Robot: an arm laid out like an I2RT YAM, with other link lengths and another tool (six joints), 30 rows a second.
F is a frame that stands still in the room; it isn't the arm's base.
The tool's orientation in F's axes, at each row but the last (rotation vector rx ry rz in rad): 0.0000 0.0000 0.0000; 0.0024 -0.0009 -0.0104; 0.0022 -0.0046 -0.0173; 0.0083 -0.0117 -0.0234; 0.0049 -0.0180 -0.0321; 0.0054 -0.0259 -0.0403; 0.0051 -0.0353 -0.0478; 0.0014 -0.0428 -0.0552
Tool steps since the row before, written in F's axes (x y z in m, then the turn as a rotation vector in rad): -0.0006 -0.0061 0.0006 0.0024 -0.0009 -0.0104; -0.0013 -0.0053 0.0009 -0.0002 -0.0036 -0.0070; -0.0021 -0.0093 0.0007 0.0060 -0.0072 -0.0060; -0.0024 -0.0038 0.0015 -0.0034 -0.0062 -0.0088; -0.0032 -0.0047 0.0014 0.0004 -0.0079 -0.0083; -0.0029 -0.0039 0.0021 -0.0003 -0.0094 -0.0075; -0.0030 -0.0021 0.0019 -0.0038 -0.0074 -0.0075; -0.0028 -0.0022 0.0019 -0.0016 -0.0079 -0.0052
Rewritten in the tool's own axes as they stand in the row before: -0.0006 -0.0061 0.0006 0.0024 -0.0009 -0.0104; -0.0012 -0.0053 0.0009 -0.0002 -0.0036 -0.0070; -0.0019 -0.0093 0.0007 0.0061 -0.0071 -0.0060; -0.0023 -0.0038 0.0016 -0.0034 -0.0064 -0.0087; -0.0030 -0.0048 0.0015 0.0005 -0.0079 -0.0083; -0.0027 -0.0040 0.0022 -0.0001 -0.0094 -0.0074; -0.0028 -0.0022 0.0020 -0.0037 -0.0076 -0.0073; -0.0026 -0.0023 0.0020 -0.0014 -0.0080 -0.0051
